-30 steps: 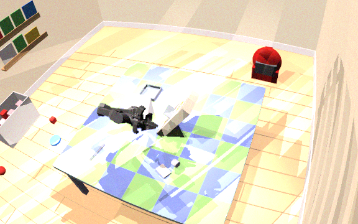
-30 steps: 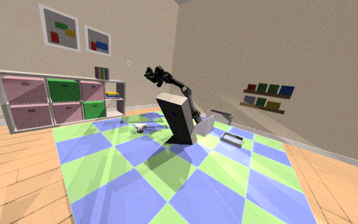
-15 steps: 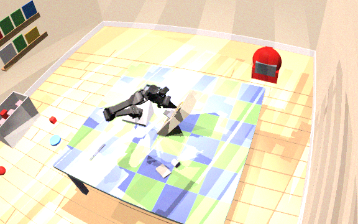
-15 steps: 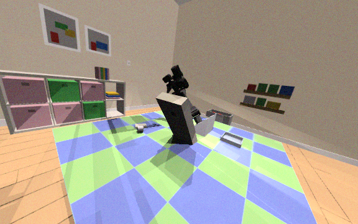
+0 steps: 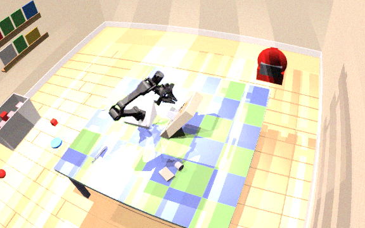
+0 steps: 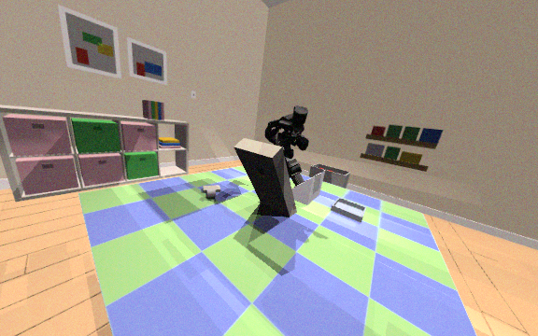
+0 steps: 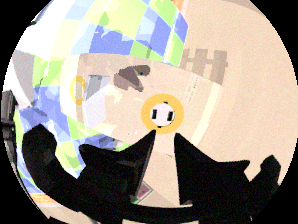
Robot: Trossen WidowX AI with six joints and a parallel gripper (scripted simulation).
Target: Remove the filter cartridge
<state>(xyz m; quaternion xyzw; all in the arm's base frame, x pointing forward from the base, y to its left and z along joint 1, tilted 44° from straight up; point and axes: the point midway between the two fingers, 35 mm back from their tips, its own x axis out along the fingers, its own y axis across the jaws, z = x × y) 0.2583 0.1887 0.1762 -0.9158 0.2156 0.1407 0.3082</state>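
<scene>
The round filter cartridge lies 6 cm ahead of my gripper tip and 5 cm below it. Also, from my gripper tip: service panel (2 cm ahead, 12 cm below); dark tray (38 cm behind, 26 cm to the left, 28 cm below).
</scene>
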